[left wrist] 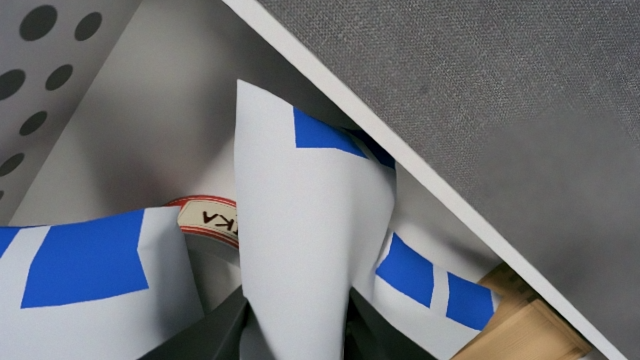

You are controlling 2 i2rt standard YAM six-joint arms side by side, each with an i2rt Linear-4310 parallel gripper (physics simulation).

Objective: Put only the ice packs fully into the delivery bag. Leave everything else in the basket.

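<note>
My left gripper (299, 294) is shut on a white ice pack (300, 210) with blue blocks, which is pinched and folded upward between the dark fingers inside the white basket (320, 82). A second white and blue ice pack (85, 265) lies at the lower left of the view. More white pack material with blue blocks (412, 277) shows to the right of the fingers; whether it is a separate pack is unclear. The lower part of the held pack runs out of view. The right gripper and the delivery bag do not show.
A red and cream labelled item (207, 214) lies partly hidden behind the packs. A light brown item (530, 327) lies at the lower right by the basket wall. The perforated wall (75, 55) is at the upper left. Grey woven fabric (475, 100) shows outside the rim.
</note>
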